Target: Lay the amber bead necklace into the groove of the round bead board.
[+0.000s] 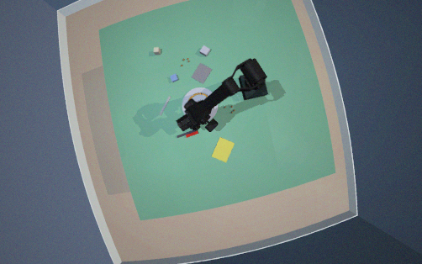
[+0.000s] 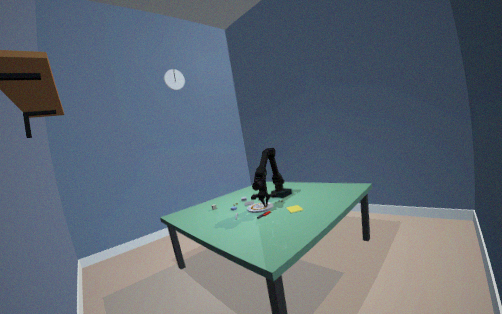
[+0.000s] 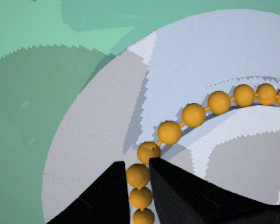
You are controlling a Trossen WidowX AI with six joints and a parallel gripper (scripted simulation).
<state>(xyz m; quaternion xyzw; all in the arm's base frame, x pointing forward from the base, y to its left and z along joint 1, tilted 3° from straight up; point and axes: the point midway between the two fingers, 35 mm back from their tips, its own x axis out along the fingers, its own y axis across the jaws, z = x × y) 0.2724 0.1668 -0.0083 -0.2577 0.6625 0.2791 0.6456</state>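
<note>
Now: the round grey bead board 1 cm ahead of my gripper tip, 6 cm to the right of it and 1 cm below it. Also, from my gripper tip: yellow pad: 11 cm behind, 19 cm to the left, 1 cm below; then grey rod: 21 cm ahead, 7 cm to the right, 1 cm below; then red-handled tool: 8 cm ahead, 9 cm to the left, 1 cm below.
</note>
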